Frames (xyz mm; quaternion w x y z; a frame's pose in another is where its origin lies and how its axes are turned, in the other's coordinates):
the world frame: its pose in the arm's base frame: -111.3 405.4 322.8 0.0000 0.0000 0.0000 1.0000
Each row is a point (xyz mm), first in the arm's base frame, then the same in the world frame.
Working: the arm's base frame: its pose in the world frame: -111.3 405.4 -322.8 0.0000 0.0000 0.0000 1.0000

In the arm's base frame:
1: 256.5 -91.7 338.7
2: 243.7 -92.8 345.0
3: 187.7 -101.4 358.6
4: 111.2 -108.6 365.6
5: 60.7 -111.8 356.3
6: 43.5 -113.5 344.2
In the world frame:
1: -367.8 497.1 15.9
2: -355.0 498.2 22.2
3: -299.0 506.8 35.8
4: -222.5 514.0 42.8
5: -172.0 517.2 33.5
6: -154.8 518.9 21.4

